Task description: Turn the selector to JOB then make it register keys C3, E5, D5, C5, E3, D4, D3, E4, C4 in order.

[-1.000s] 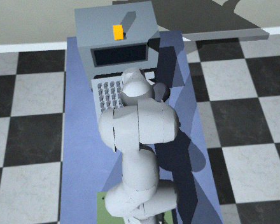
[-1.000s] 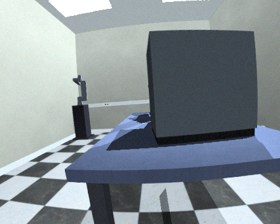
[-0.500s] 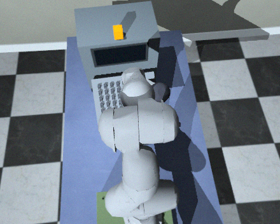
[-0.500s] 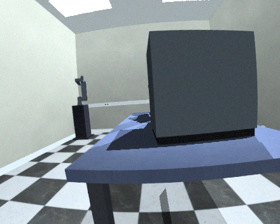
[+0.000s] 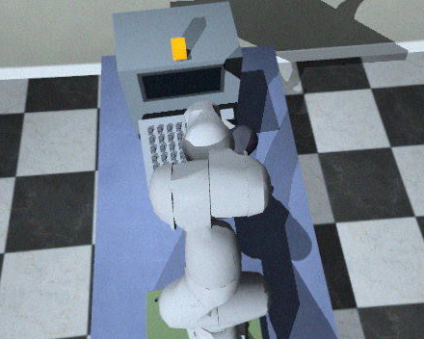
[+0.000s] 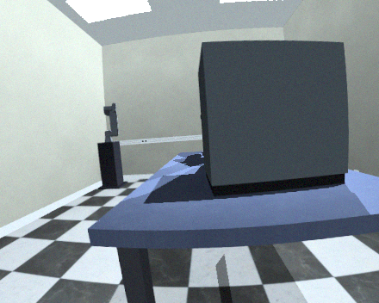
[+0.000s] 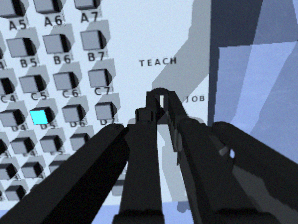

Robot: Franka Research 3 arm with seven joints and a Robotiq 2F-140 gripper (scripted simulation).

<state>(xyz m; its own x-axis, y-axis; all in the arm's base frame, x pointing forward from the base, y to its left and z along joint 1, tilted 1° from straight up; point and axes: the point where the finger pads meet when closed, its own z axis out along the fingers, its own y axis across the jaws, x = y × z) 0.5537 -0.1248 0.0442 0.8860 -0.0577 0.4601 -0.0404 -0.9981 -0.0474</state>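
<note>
Right now my hand is 20 mm short of the black selector knob and 20 mm above it. From my hand the other things lie so: sloped keypad 110 mm to the left, 70 mm below, 40 mm ahead.
</note>
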